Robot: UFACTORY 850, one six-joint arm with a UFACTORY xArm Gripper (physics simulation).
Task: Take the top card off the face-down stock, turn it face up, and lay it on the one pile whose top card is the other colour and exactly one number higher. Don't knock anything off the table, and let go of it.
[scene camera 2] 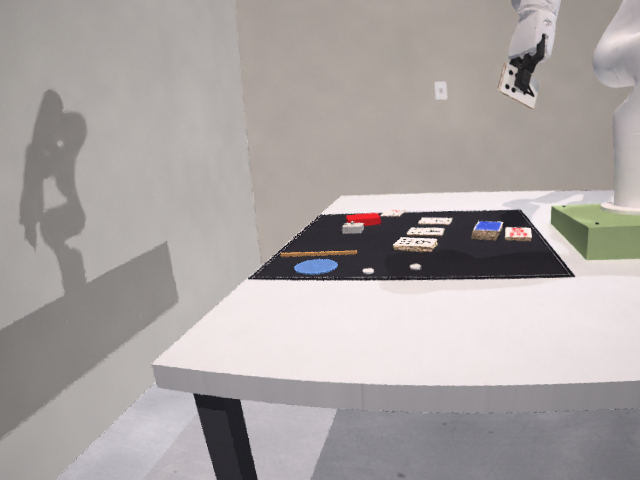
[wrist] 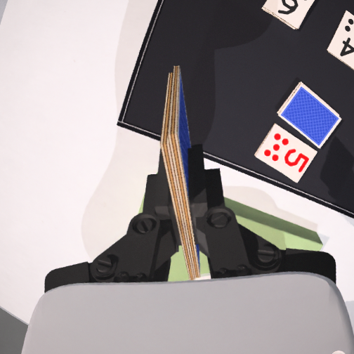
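Note:
My gripper (scene camera 2: 527, 89) (wrist: 184, 167) is shut on a thin packet of cards (scene camera 2: 510, 80) (wrist: 172, 117), high above the table. The packet is steeply tilted; its layered edges and a blue back show in the wrist view, and black pips show in scene camera 2, partly behind a finger. The face-down blue stock (scene camera 2: 488, 226) (wrist: 310, 116) lies on the mat beside a face-up red 5 (scene camera 2: 518, 233) (wrist: 277, 157). Three face-up piles lie in a row: a thicker one (scene camera 2: 415, 243) (wrist: 295, 19) with a cut-off 6 or 9, a black 4 (scene camera 2: 425, 230) (wrist: 345, 37), and one (scene camera 2: 435, 220) too small to read.
On the black mat (scene camera 2: 465, 266) (wrist: 240, 90) are a blue disc (scene camera 2: 315, 266), a wooden stick (scene camera 2: 318, 253), two small white pieces (scene camera 2: 368, 270) (scene camera 2: 415, 266), a red block (scene camera 2: 363, 219) and a grey block (scene camera 2: 353, 227). A red-marked card (scene camera 2: 392, 212) lies behind. The arm's green base (scene camera 2: 612, 242) stands right.

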